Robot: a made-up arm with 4 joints.
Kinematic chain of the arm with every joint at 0, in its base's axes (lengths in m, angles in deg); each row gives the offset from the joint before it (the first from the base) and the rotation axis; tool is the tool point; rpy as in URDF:
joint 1: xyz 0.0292 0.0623 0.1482 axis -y
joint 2: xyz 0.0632 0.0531 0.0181 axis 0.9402 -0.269 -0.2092
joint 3: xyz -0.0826 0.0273 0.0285 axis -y
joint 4: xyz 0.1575 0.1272 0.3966 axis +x
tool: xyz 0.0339 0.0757 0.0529 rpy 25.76 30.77 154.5
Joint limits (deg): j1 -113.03..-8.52 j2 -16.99..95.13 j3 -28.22..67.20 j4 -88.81..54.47
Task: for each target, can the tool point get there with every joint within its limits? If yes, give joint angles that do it. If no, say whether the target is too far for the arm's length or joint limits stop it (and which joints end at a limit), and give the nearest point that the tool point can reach.
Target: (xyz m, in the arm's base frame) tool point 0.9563 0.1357 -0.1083
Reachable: no: too far | nearest point 0.6023 0.1370 -0.0045 | short by 0.369 m
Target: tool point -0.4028 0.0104 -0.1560
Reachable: no: joint limits stop it (at a limit: joint 1, joint 2, joint 4) | nearest point -0.4770 -0.0323 0.3578 | short by 0.521 m
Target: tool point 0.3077 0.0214 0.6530
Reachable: yes | joints -65.27 46.13 48.94 15.64
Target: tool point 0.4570 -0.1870 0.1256
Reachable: yes | joints -105.04 70.01 12.32 -31.12
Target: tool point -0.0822 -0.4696 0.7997
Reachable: no: too far | nearest point -0.0444 -0.2494 0.5788 | short by 0.314 m
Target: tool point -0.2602 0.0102 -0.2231
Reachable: no: joint limits stop it (at a limit: joint 1, joint 2, joint 3, joint 4) | nearest point 0.0523 0.3893 -0.1884 | short by 0.492 m
